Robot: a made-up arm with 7 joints.
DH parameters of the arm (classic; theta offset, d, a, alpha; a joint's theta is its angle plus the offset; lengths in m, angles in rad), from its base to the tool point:
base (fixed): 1.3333 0 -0.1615 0
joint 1: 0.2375 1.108 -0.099 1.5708
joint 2: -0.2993 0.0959 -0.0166 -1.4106
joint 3: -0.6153 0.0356 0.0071 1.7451
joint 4: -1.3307 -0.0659 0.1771 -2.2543
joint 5: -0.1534 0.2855 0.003 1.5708
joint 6: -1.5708 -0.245 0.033 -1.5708
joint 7: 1.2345 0 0.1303 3.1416
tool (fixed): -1.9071 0.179 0 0
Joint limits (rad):
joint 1: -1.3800..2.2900
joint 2: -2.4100..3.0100
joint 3: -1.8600..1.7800
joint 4: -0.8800..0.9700
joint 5: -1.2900..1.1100
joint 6: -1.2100..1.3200
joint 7: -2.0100..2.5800
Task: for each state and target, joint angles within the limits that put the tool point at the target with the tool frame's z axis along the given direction. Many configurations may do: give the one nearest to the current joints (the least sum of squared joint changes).
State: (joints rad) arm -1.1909 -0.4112 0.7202 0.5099 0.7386 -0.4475 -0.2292
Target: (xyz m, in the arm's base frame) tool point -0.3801 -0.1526 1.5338 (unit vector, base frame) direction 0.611 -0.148 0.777
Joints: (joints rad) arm -1.1554 -0.2747 1.5321 0.3202 0.3710 -0.3098 0.1690
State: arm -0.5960 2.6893 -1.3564 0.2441 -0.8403 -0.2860 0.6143
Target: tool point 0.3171 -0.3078 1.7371 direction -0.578 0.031 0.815
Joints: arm -0.4057 1.9095 -0.5821 0.6338 -1.2900 -0.4633 0.7836
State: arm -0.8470 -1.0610 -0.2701 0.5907 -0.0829 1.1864 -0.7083
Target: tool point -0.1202 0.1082 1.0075 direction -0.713 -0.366 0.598
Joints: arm -1.3154 -0.5600 0.0868 0.4625 0.4994 1.0962 -0.3490
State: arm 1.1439 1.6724 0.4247 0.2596 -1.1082 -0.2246 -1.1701
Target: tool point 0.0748 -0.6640 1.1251 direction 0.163 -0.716 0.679
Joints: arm 1.5304 1.1684 0.7421 -0.2283 -0.6136 -1.1047 -1.1306
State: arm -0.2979 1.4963 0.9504 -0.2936 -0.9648 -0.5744 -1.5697
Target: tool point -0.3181 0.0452 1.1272 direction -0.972 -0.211 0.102
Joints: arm -0.5211 1.3453 0.3708 -0.1249 -0.9800 -0.2140 -1.5129
